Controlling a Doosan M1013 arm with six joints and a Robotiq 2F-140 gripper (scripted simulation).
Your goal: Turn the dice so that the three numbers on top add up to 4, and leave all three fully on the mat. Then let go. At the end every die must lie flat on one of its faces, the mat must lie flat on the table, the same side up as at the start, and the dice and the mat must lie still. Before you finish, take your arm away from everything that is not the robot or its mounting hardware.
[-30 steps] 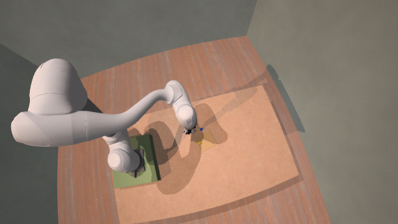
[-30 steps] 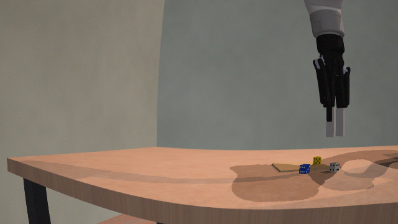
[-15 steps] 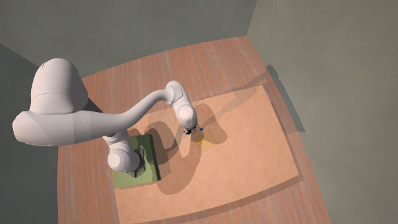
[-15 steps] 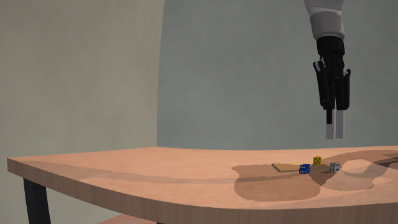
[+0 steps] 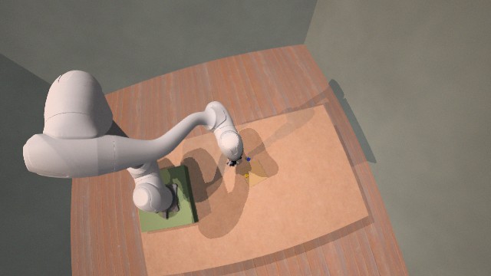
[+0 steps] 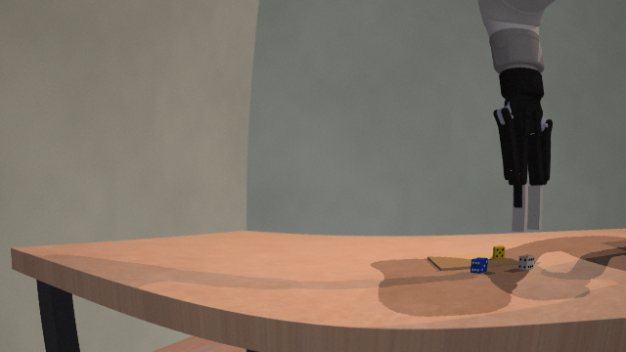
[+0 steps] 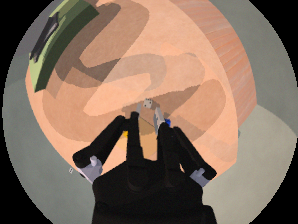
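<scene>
Now: hand 80 mm above the white die. From my hand the other things lie so: yellow die: 90 mm to the right, 80 mm below, 40 mm ahead; then tan mat: 90 mm to the right, 90 mm below, 90 mm ahead; then blue die: 80 mm below, 80 mm ahead, 20 mm to the left.
</scene>
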